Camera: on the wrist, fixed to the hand. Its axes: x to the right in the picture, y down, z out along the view.
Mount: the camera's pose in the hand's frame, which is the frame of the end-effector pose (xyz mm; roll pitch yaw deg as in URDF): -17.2 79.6 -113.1 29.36 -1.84 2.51
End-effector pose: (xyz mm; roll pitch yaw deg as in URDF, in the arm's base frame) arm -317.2 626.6 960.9 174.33 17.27 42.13
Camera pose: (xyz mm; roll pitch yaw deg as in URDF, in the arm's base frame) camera -257.2 589.1 1081.0 -157.15 18.83 39.30
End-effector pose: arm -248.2 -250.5 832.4 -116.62 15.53 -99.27
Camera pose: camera -379.6 -206.7 817.3 -87.06 18.60 -98.72
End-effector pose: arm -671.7 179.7 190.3 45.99 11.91 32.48
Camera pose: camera -763.0 283.6 173.0 75.47 8.83 32.90
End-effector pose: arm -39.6 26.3 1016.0 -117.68 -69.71 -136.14
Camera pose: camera -142.5 117.6 993.6 -89.37 -66.63 -134.97
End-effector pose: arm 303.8 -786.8 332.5 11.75 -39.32 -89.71
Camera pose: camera 405.0 -832.9 248.5 39.34 -41.60 -86.93
